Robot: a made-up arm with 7 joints. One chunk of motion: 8 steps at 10 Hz.
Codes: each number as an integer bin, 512 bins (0 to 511) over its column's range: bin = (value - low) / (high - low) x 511, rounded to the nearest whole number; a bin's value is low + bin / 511 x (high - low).
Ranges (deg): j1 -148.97..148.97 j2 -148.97..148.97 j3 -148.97..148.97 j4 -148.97..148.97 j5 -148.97..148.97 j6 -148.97..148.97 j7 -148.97..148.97
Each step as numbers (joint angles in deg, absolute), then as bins.
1 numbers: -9.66 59.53 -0.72 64.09 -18.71 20.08 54.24
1 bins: 239 358 254 365 223 290 349
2 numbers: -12.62 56.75 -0.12 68.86 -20.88 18.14 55.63
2 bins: 234 353 255 374 220 287 351
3 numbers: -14.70 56.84 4.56 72.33 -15.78 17.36 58.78
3 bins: 230 353 263 380 228 285 356
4 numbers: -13.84 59.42 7.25 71.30 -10.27 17.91 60.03
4 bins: 232 357 268 378 238 286 358
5 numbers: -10.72 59.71 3.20 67.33 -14.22 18.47 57.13
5 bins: 237 358 261 371 231 287 353
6 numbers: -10.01 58.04 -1.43 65.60 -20.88 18.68 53.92
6 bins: 238 355 253 368 220 288 348
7 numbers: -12.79 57.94 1.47 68.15 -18.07 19.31 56.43
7 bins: 234 355 258 372 225 289 352
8 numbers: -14.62 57.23 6.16 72.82 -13.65 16.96 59.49
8 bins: 230 354 266 380 232 285 358
